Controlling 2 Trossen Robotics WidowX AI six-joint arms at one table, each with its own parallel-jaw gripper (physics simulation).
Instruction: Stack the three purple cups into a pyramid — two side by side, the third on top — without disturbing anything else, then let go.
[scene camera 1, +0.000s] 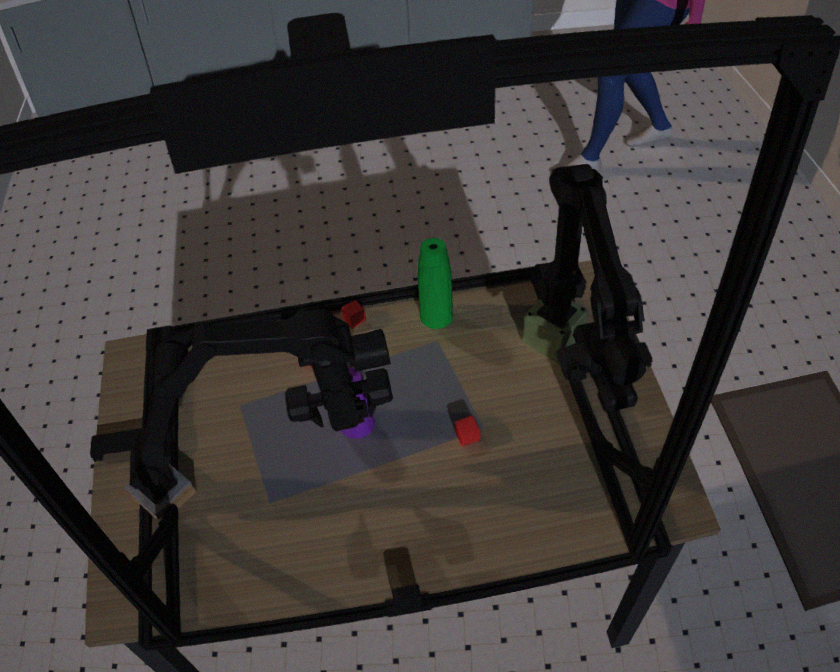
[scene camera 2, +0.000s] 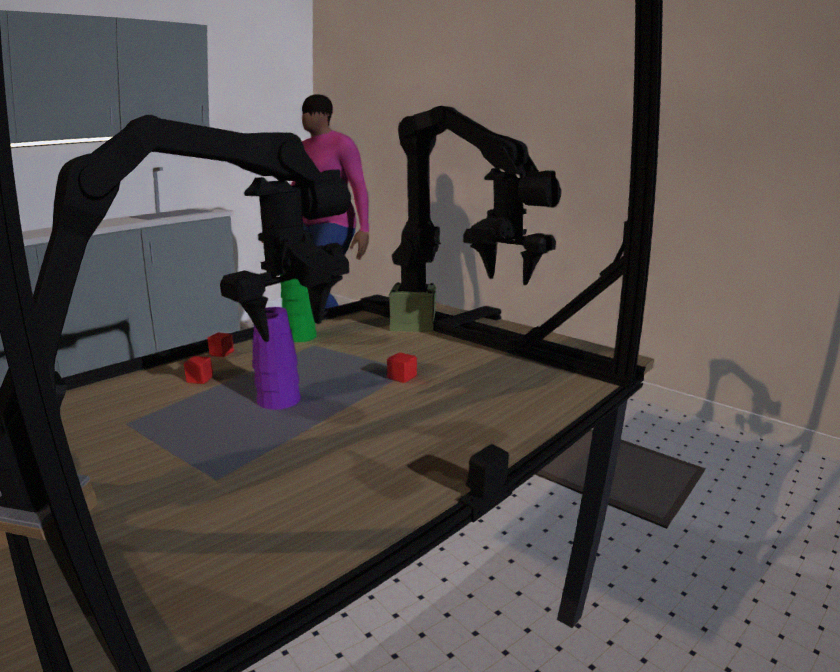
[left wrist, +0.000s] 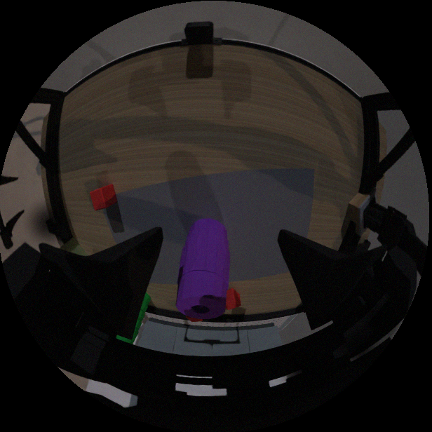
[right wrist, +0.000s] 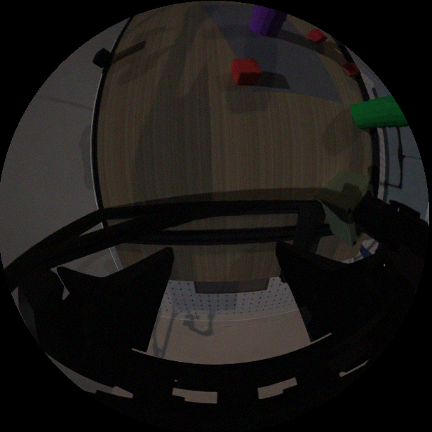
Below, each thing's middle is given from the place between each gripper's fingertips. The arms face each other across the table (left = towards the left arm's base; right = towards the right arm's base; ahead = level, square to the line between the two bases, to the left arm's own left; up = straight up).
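From my left hand: grey mat (scene camera 1: 293, 457), 90 mm ahead, 50 mm to the right, 140 mm below.
From my right hand: grey mat, 260 mm ahead, 400 mm to the left, 150 mm below.
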